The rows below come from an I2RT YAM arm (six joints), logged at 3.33 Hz.
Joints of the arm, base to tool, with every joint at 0 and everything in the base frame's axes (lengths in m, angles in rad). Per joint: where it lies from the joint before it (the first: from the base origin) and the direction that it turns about. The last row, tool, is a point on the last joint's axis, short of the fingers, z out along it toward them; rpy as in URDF.
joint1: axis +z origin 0 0 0.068
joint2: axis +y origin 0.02 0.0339 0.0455
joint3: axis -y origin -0.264 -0.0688 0
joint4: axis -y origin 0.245 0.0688 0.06
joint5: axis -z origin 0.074 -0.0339 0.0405
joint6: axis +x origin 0.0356 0 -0.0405
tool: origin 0 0 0 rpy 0 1.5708 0
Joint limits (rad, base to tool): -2.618..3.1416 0..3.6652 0..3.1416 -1.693..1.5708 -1.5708..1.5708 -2.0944..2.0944
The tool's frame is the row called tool.
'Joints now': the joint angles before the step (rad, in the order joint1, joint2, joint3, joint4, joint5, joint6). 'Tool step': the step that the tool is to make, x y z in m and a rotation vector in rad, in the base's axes. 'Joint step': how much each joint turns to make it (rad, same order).
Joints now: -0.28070 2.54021 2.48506 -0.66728 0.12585 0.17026
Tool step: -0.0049 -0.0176 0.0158 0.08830 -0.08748 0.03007
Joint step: -0.03993 -0.01041 0.02644 0.01810 -0.12433 0.03995
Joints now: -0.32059 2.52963 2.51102 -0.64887 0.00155 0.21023
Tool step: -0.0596 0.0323 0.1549 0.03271 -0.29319 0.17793
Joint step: 0.00909 -0.28340 0.03698 -0.04892 -0.20693 0.01969
